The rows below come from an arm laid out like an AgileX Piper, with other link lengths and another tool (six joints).
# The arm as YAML. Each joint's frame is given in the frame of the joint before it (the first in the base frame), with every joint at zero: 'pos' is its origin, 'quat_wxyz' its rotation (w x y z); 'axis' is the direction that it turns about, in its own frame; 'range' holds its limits. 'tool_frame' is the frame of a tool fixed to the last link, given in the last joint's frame.
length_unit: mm
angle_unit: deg
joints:
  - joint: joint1
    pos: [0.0, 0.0, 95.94]
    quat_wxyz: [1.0, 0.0, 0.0, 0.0]
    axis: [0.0, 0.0, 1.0]
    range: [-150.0, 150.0]
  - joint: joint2
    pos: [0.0, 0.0, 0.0]
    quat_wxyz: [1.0, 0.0, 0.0, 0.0]
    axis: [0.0, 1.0, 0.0]
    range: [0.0, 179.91]
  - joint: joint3
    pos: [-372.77, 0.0, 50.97]
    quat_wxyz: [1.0, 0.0, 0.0, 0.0]
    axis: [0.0, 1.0, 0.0]
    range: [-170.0, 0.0]
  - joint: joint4
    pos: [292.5, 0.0, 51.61]
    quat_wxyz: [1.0, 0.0, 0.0, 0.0]
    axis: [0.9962, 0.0, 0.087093]
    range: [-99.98, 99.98]
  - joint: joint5
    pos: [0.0, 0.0, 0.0]
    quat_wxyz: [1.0, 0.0, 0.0, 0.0]
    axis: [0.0, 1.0, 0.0]
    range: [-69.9, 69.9]
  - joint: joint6
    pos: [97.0, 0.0, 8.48]
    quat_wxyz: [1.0, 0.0, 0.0, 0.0]
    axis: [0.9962, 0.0, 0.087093]
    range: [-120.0, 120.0]
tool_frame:
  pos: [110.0, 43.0, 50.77]
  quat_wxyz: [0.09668, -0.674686, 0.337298, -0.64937]
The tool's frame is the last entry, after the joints.
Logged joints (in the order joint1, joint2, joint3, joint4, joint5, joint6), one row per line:
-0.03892 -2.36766 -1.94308 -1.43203 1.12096 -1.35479
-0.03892 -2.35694 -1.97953 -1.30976 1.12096 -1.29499
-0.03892 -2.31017 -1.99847 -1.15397 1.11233 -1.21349
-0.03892 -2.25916 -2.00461 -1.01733 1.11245 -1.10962
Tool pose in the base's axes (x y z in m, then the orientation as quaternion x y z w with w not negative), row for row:
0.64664 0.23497 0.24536 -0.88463 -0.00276 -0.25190 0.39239
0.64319 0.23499 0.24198 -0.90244 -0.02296 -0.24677 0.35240
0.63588 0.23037 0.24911 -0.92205 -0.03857 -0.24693 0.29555
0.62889 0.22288 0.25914 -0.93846 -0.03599 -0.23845 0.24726
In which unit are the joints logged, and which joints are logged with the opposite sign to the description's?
The joints are logged in radians. Opposite sign: joint1, joint2, joint4.
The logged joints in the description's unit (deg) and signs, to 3 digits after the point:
2.230 135.657 -111.330 82.049 64.226 -77.624
2.230 135.043 -113.419 75.044 64.226 -74.197
2.230 132.363 -114.504 66.118 63.732 -69.528
2.230 129.440 -114.856 58.289 63.739 -63.577

